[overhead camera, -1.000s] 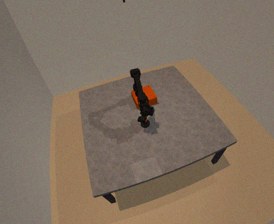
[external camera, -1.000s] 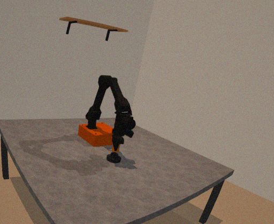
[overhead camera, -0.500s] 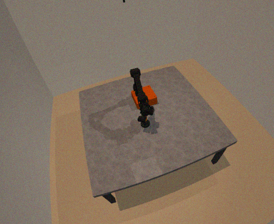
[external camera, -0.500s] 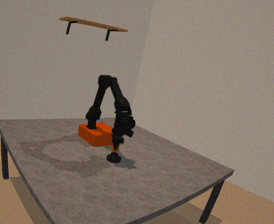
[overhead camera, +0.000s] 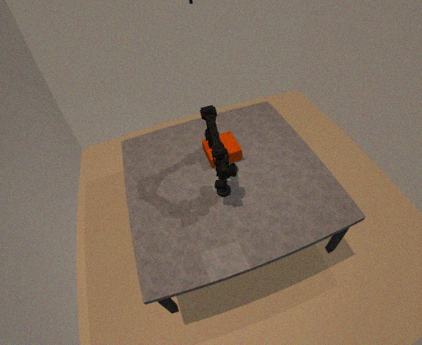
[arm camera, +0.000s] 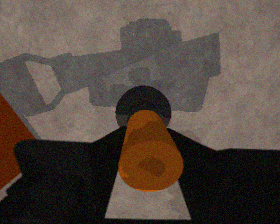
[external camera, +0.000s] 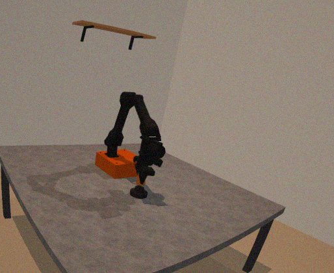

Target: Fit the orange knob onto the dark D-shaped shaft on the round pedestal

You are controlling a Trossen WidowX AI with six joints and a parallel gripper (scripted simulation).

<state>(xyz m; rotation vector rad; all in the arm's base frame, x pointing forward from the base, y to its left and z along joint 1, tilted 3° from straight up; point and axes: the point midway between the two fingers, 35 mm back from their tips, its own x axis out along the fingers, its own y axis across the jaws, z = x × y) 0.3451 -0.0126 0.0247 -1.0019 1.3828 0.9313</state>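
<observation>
My gripper tip is now 20 mm below the orange knob. Round my gripper tip: dark round pedestal (40 mm below).
</observation>
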